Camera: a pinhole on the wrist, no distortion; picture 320 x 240 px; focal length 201.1 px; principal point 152.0 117.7 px. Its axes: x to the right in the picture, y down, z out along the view. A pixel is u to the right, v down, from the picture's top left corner.
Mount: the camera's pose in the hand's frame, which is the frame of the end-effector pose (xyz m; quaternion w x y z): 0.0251 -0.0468 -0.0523 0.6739 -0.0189 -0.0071 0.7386
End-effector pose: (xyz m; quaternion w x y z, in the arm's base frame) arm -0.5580 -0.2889 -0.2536 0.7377 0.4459 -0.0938 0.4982
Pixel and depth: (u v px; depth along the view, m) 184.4 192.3 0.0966
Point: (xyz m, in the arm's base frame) -0.5254 -0.3346 -0.2565
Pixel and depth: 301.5 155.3 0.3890
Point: -0.6971 -0.5677 0.0227
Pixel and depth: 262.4 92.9 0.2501
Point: -0.5605 -0.4040 -0.0647
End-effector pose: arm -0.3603 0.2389 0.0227 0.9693 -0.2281 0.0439 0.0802
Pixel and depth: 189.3 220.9 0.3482
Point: -0.5162 0.3506 0.2978
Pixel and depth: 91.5 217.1 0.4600
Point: -0.5083 0.2162 0.4925
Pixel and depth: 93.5 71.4 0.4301
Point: -0.1974 0.2896 0.4180
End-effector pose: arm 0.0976 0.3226 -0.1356 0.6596 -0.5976 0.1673 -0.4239
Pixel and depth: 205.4 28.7 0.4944
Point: 0.5870 0.4423 -0.0758
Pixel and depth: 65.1 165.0 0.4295
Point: 0.2437 0.6401 0.1476
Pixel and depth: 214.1 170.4 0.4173
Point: 0.3213 0.6329 -0.1574
